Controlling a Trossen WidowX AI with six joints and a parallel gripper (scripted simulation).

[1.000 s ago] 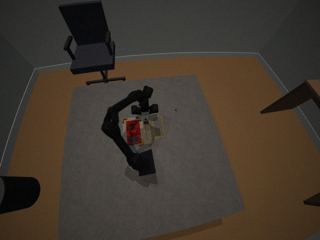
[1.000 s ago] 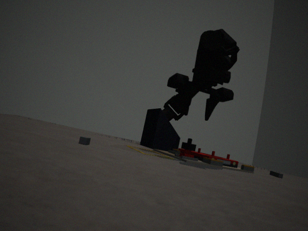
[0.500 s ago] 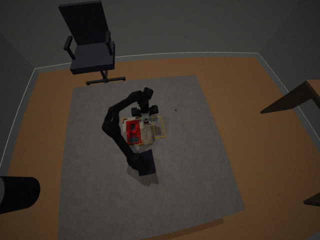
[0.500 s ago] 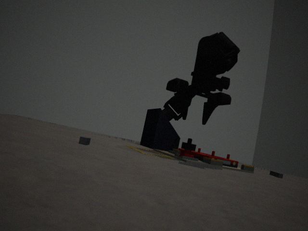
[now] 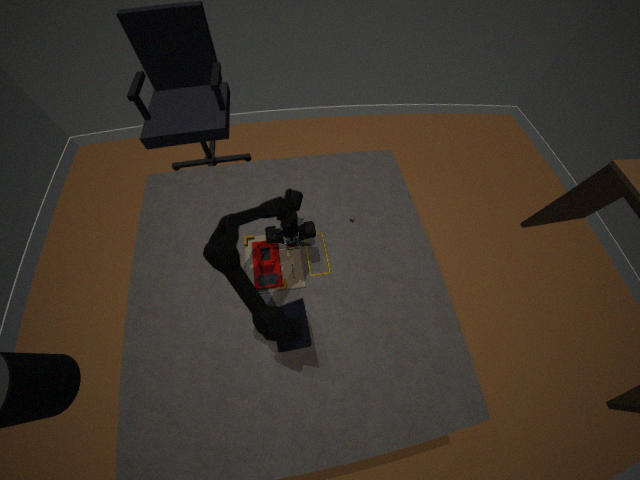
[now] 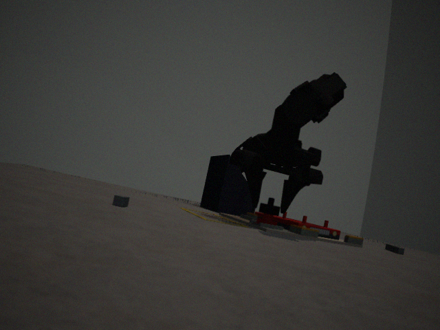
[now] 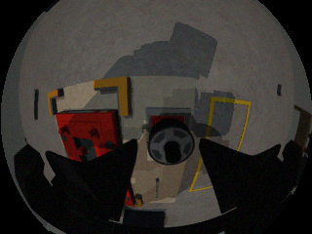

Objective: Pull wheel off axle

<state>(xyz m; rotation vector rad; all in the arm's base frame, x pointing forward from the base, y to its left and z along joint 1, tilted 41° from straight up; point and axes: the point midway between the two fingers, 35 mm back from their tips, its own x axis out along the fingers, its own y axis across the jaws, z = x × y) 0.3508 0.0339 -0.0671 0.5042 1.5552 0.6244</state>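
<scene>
The wheel is right at my gripper tip.
</scene>
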